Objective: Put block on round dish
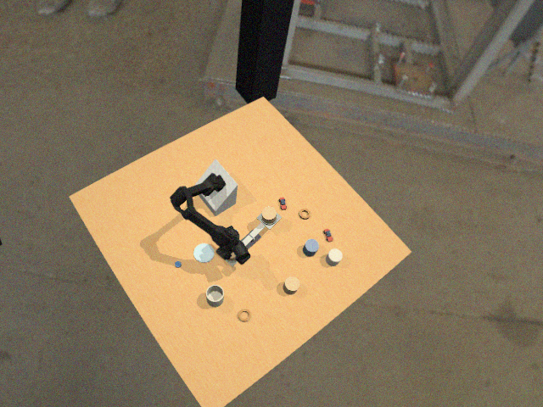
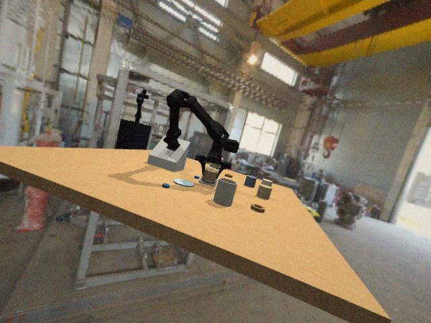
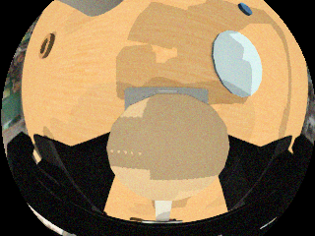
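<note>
The pale blue round dish is 100 mm to the right of my gripper tip, 90 mm behind it and 40 mm below it. The rest, counted from my gripper tip: grey block (10 mm below).
</note>
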